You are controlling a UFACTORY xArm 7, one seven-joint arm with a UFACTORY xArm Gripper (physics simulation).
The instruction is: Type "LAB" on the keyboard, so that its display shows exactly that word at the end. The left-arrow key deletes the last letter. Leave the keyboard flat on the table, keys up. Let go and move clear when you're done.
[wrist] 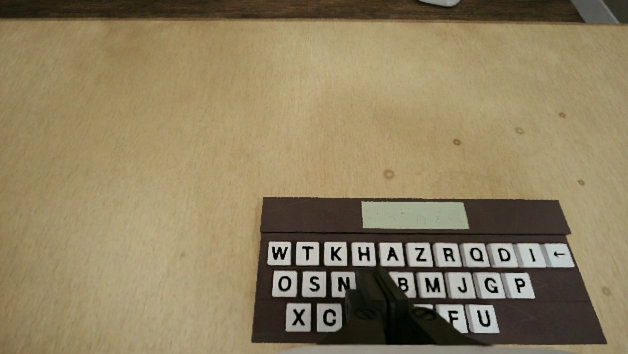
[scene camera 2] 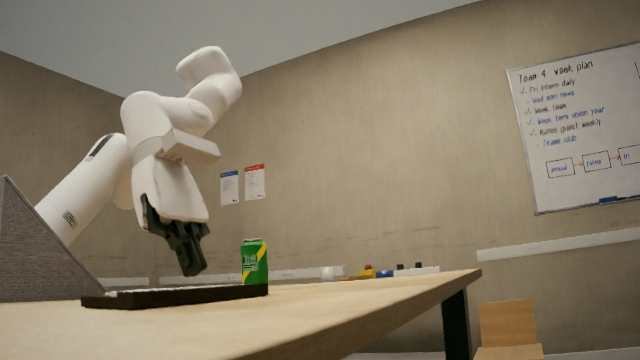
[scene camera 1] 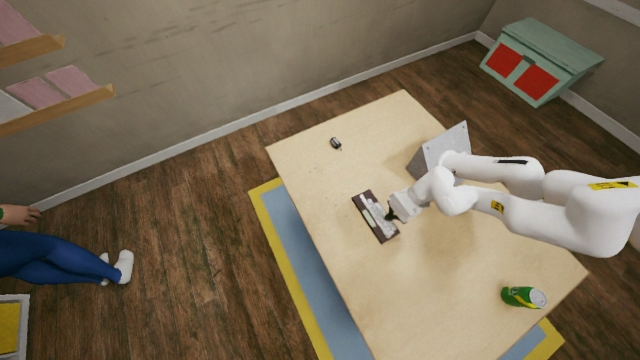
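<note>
The dark brown keyboard [scene camera 1: 358, 201] [scene camera 2: 175, 296] [wrist: 310, 215] lies flat on the table, white keys up. Its pale green display [scene camera 1: 368, 218] [wrist: 415, 215] shows no readable letters in the wrist view. The A key [wrist: 392, 254] is in the top row. The B key [wrist: 403, 285] is in the middle row, partly covered by the fingers. No L shows; keys between N and B and between C and F are hidden or partly hidden. My gripper [scene camera 1: 389, 218] [scene camera 2: 195, 273] [wrist: 369, 293] is shut and empty, its tips a little above the keyboard.
A grey wedge-shaped block [scene camera 1: 442, 147] [scene camera 2: 40, 255] stands on the table [scene camera 1: 430, 305] near the arm. A green can [scene camera 1: 522, 297] [scene camera 2: 255, 262] stands near one table corner. A small black object [scene camera 1: 335, 143] lies near the opposite end.
</note>
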